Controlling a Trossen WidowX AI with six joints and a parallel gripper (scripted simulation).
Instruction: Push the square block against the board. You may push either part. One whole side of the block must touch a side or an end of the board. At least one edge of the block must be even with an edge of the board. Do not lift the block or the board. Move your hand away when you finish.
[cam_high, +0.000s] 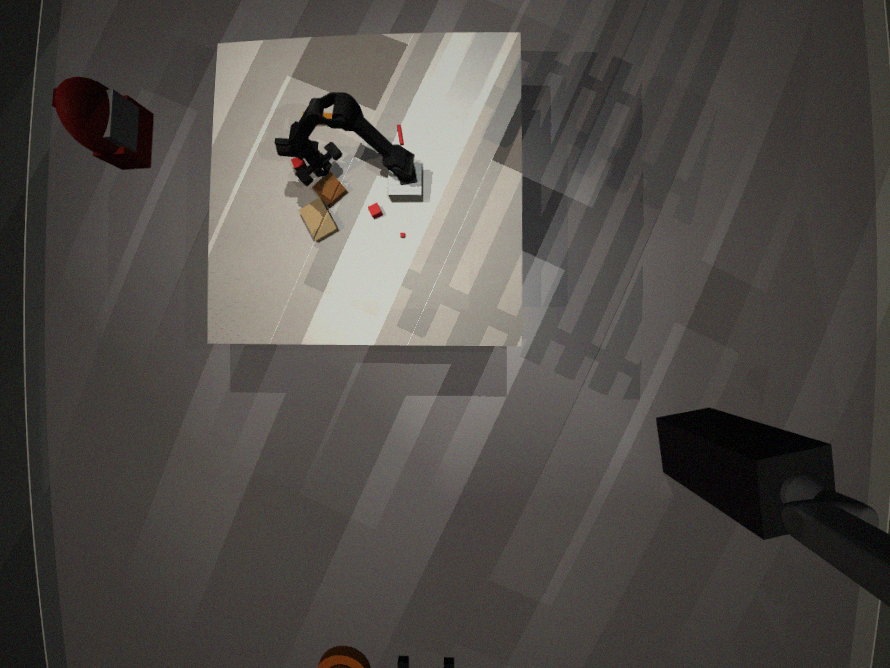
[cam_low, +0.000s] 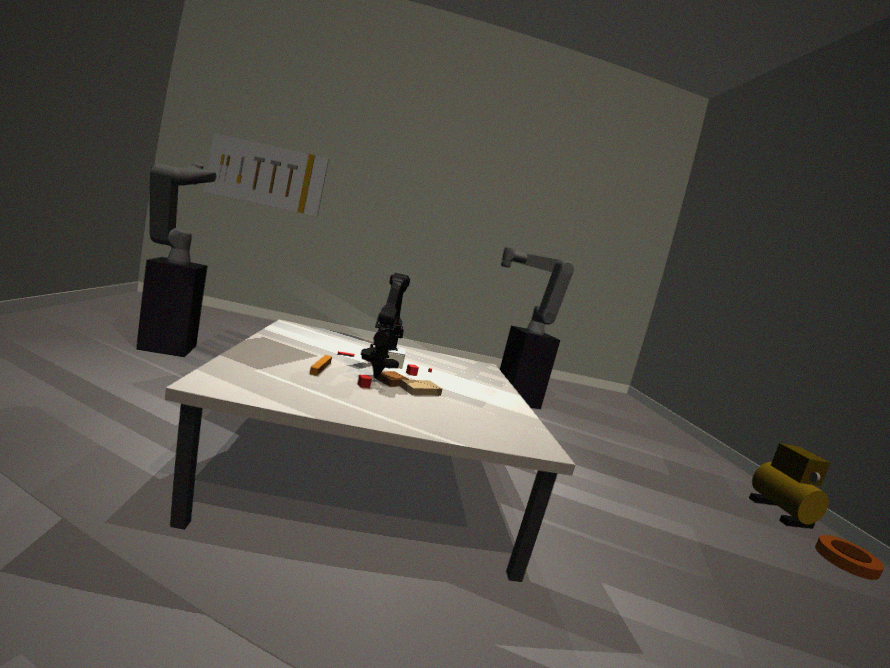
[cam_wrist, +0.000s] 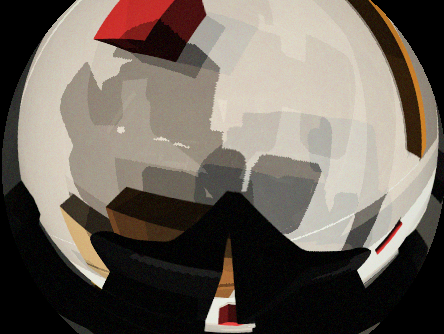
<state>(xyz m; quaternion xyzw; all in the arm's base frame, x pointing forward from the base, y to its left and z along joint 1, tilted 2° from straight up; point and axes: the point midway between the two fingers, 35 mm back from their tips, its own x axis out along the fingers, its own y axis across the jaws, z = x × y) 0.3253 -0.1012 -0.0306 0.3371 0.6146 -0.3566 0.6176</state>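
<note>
Now: the orange square block 1 cm behind my gripper tip, 7 cm to the left of it and 1 cm above it. Also, from my gripper tip: tan board: 6 cm ahead, 18 cm to the left, 1 cm above; orange bar: 5 cm behind, 22 cm to the right, 1 cm above; thin red bar: 32 cm behind, 10 cm to the right.
</note>
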